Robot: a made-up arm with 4 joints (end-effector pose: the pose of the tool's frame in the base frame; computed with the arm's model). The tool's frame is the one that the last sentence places.
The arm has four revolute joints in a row. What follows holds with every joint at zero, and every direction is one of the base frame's.
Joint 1 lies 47.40 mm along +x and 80.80 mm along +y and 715.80 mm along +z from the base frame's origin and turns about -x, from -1.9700 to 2.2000 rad.
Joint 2 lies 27.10 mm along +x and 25.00 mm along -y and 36.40 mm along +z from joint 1 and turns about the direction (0.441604, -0.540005, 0.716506), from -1.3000 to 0.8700 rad.
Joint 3 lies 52.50 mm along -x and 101.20 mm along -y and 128.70 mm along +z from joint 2 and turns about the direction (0.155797, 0.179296, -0.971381), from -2.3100 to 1.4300 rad.
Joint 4 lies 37.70 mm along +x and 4.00 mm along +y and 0.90 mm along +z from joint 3 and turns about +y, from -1.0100 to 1.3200 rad.
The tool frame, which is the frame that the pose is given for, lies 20.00 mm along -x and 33.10 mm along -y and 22.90 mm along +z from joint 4; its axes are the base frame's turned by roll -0.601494, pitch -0.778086 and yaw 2.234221 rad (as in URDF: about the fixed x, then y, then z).
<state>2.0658 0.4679 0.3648 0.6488</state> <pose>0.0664 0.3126 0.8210 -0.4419 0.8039 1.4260</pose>
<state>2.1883 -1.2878 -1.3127 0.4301</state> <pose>0.1467 0.2618 0.6087 -0.4833 1.3476 0.4216</pose>
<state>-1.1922 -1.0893 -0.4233 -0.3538</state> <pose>0.0894 -0.1497 0.7544 1.1714 -1.3263 1.2060</pose>
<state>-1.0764 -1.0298 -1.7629 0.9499</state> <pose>0.1239 -0.1013 0.8177 -2.0614 0.0999 -2.2925</pose>
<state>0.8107 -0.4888 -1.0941 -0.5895</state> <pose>0.0599 0.1674 0.9230 0.4306 0.0449 2.7903</pose>
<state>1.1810 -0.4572 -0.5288 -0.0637</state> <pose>0.0578 0.2431 0.8911 -0.1201 0.5691 1.9739</pose>
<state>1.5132 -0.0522 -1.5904 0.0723</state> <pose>0.0428 0.2763 0.8300 0.9680 1.7259 2.2165</pose>
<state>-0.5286 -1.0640 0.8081 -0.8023</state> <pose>0.0521 -0.0608 0.8969 -0.2989 -0.3567 0.8646</pose>
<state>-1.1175 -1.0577 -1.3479 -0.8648</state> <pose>0.0966 -0.1250 0.7649 0.9023 -2.4303 1.7023</pose>
